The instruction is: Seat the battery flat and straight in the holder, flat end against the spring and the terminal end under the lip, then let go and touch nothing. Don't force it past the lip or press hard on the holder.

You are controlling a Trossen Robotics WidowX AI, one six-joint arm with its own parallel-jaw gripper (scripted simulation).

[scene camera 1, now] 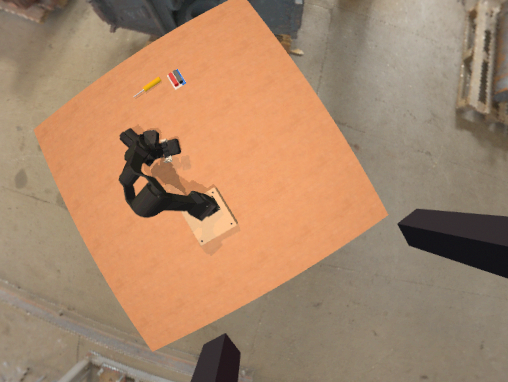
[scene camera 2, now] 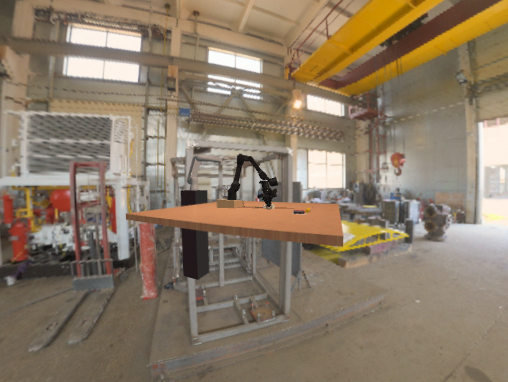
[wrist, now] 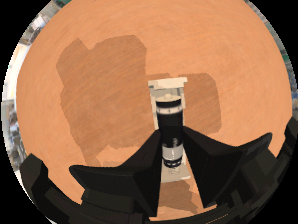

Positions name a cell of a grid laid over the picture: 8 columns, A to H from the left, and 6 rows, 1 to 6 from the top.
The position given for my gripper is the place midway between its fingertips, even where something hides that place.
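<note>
Seen here: a battery (wrist: E4) and my gripper (wrist: E4).
</note>
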